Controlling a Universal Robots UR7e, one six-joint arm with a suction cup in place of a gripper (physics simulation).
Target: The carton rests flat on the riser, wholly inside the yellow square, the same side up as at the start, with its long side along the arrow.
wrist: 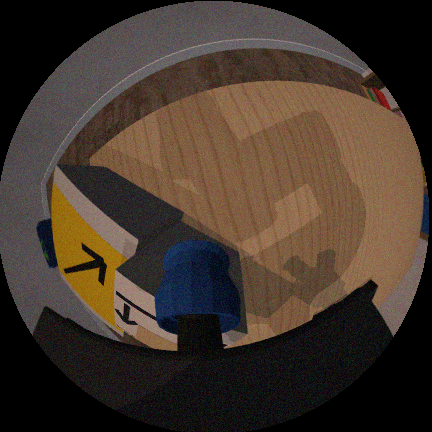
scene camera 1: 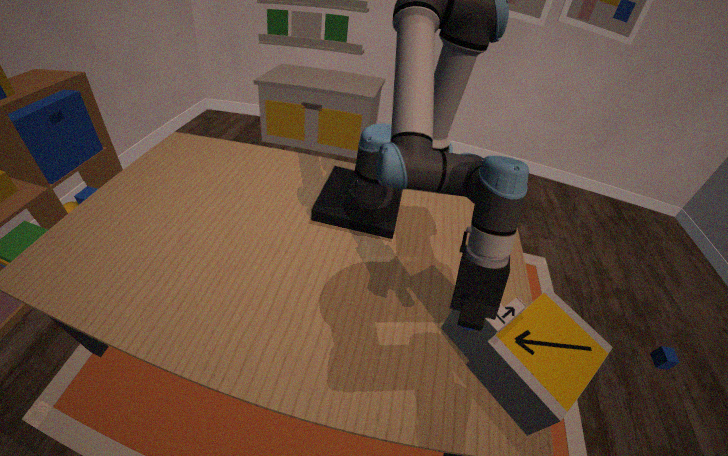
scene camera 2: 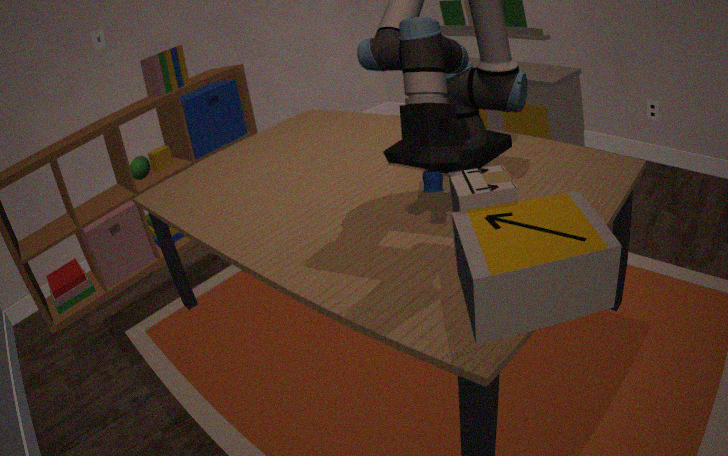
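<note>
Grey riser (scene camera 2: 525,265) present, visible also in scene camera 1 (scene camera 1: 536,367) and in the wrist view (wrist: 99,219). Carton (scene camera 2: 481,187) likewise visible in scene camera 1 (scene camera 1: 469,342) and in the wrist view (wrist: 136,280). My suction cup (wrist: 196,280) holds nothing and is 0.12 m from the middle of the carton.
</note>
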